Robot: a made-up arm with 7 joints. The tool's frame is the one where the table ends.
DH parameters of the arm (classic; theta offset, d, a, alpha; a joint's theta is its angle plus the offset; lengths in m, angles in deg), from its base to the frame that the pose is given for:
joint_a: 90 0.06 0.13 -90
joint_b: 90 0.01 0.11 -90
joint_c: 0 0.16 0.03 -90
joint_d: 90 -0.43 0.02 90
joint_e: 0 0.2 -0.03 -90
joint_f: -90 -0.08 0.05 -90
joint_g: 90 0.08 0.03 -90
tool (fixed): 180 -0.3 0 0
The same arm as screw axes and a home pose.
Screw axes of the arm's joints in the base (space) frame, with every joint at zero. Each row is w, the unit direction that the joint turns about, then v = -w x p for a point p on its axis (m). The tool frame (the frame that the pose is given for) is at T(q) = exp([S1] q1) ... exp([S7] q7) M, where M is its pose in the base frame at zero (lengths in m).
S1: w 0 0 1 v 0 0 0
S2: w -1 0 0 v 0 -0.06 0.13
S3: w 0 -1 0 v -0.05 0 0.01
S4: w 1 0 0 v 0 -0.08 0.03
S5: w 0 0 -1 v 0.01 -0.44 0
S6: w 1 0 0 v 0 -0.28 0.04
S7: w 0 1 0 v 0.33 0 -0.52
M: xyz -0.55 0.04 -0.63 (m) rpy 0 0 0 (rad, as in URDF)

